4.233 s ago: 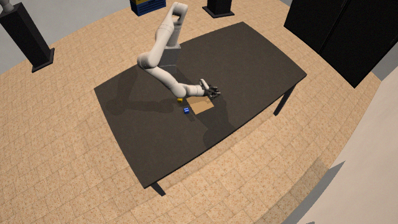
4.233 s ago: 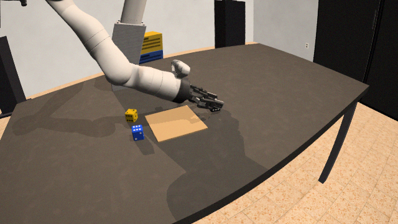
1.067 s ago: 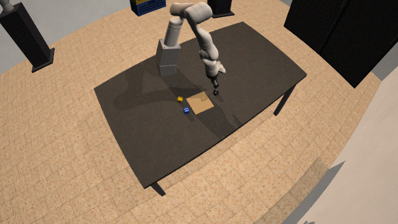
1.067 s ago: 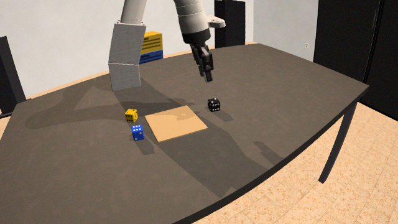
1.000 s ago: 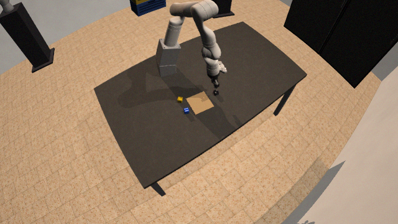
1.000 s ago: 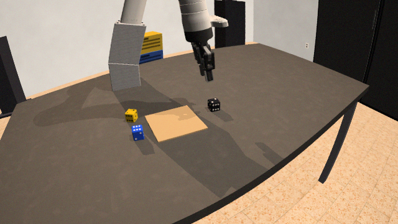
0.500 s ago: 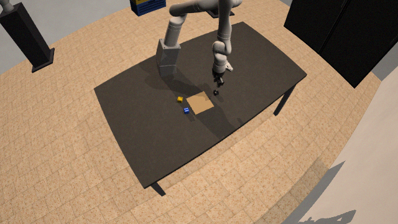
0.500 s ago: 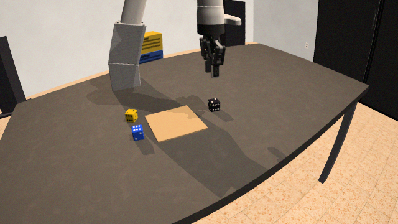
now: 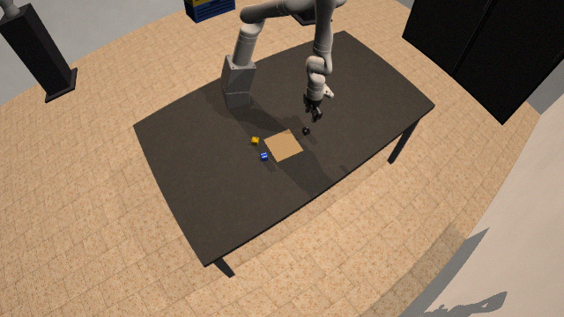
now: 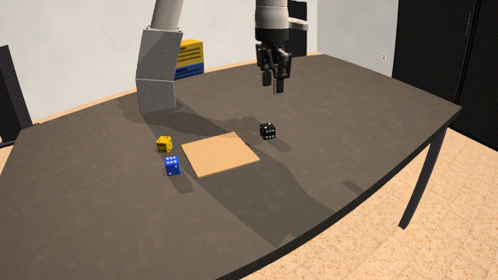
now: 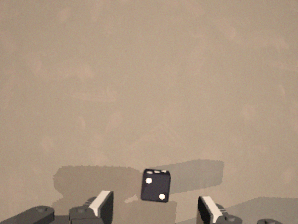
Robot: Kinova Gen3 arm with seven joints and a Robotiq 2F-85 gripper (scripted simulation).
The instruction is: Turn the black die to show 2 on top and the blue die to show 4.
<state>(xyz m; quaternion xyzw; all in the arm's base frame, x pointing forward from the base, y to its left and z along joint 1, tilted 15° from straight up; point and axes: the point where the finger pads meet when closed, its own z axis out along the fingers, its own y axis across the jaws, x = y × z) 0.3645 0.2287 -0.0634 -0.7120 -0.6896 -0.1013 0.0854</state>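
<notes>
My gripper is now 12 cm above the black die and 1 cm to the left of it. From my hand the other things lie so: blue die (26 cm to the right, 12 cm below, 5 cm ahead); yellow die (26 cm to the right, 12 cm below, 4 cm behind); tan mat (15 cm to the right, 13 cm below, 2 cm ahead).
</notes>
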